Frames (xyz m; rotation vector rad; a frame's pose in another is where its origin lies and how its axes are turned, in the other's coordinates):
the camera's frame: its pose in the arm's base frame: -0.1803 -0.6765 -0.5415 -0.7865 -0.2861 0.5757
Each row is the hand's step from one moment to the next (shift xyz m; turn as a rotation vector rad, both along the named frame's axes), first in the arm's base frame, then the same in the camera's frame.
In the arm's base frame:
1: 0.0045 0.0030 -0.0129 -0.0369 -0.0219 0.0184
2: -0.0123 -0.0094 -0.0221 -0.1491 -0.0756 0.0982
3: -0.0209 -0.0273 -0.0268 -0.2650 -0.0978 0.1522
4: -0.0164 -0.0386 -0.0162 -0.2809 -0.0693 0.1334
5: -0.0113 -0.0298 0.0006 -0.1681 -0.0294 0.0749
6: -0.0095 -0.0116 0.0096 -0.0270 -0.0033 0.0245
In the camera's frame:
1: 0.0050 0.0095 -0.0090 -0.0421 -0.0119 0.0162
2: -0.0162 0.0156 -0.0150 -0.1619 -0.0583 0.0893
3: -0.0338 0.0122 -0.0248 -0.2671 -0.0665 0.1648
4: -0.0364 -0.0037 -0.0262 -0.2640 -0.0306 0.1757
5: -0.0266 -0.0130 -0.0119 -0.1511 -0.0079 0.1089
6: -0.0142 -0.0100 0.0040 -0.0230 -0.0096 0.0268

